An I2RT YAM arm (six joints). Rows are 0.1 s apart.
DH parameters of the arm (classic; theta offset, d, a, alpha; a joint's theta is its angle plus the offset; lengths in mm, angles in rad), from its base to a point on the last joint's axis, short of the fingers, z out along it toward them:
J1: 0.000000 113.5 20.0 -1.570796
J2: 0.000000 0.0 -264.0 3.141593
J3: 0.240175 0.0 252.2 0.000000
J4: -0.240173 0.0 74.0 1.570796
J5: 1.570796 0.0 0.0 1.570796
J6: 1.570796 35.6 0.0 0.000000
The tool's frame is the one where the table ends.
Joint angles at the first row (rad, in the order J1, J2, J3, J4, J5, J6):
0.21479, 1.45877, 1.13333, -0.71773, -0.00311, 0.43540
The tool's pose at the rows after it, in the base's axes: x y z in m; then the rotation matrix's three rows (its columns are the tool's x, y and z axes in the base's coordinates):
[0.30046 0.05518 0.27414], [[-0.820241 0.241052 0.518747], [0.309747 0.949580 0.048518], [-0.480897 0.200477 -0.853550]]
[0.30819 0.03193 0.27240], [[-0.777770 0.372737 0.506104], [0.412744 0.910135 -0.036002], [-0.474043 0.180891 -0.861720]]
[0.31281 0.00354 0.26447], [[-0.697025 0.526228 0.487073], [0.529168 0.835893 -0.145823], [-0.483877 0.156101 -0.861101]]
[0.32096 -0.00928 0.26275], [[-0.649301 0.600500 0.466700], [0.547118 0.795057 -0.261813], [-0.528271 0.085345 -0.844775]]
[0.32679 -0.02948 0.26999], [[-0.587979 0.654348 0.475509], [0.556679 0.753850 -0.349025], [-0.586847 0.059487 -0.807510]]
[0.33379 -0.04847 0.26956], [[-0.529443 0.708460 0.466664], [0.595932 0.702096 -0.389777], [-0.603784 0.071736 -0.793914]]
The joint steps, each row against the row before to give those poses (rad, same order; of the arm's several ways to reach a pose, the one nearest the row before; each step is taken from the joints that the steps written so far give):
-0.02746, 0.02302, 0.07382, -0.03236, 0.05207, 0.03994
-0.07337, 0.02453, 0.02002, -0.01690, 0.04450, 0.04906
-0.08442, 0.01838, -0.01225, 0.01676, 0.06738, 0.06602
-0.02941, 0.03530, 0.02597, 0.00324, 0.10412, 0.01243
-0.05511, 0.01080, 0.02769, 0.02740, 0.06327, -0.01683
-0.05366, 0.02902, 0.02293, 0.02468, 0.01537, 0.01833

